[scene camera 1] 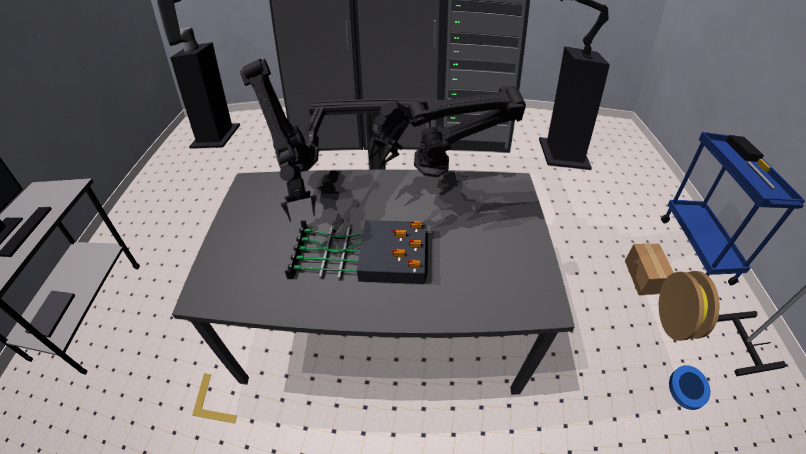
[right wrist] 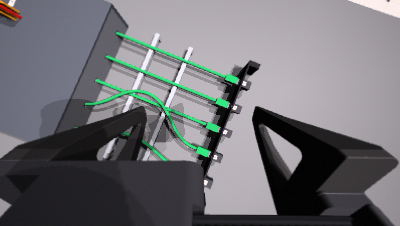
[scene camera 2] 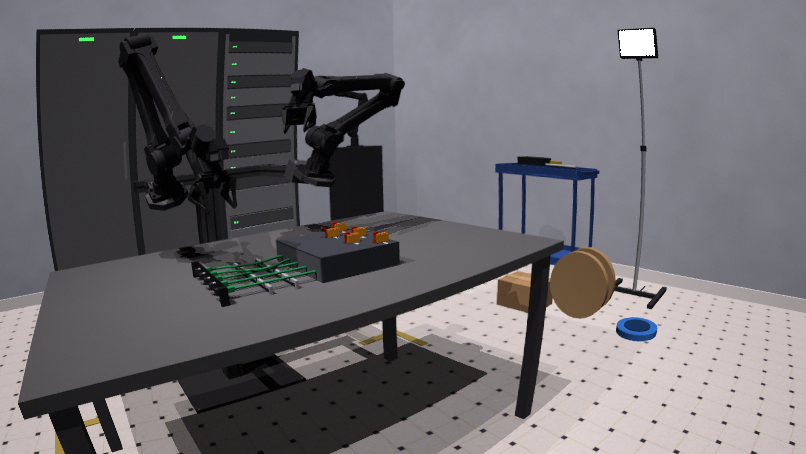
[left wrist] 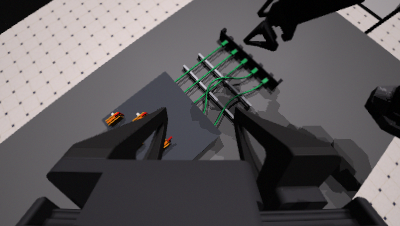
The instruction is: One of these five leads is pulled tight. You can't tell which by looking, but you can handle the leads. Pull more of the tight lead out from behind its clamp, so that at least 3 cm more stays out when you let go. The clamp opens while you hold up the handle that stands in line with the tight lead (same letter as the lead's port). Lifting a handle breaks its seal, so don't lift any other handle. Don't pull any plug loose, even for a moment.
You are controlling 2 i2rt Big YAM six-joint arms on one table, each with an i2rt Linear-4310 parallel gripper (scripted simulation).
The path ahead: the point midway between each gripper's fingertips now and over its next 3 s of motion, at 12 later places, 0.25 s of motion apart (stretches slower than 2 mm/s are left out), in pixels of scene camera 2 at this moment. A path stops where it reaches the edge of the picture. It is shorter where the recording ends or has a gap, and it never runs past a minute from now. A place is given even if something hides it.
My left gripper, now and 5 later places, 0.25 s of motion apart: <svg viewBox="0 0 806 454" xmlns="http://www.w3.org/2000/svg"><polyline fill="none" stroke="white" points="294,131 320,140 359,153 400,164 428,172 436,173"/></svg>
My right gripper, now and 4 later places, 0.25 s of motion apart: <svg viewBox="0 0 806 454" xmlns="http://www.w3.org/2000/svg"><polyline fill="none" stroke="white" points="222,210 198,210 179,207 171,208 168,207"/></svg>
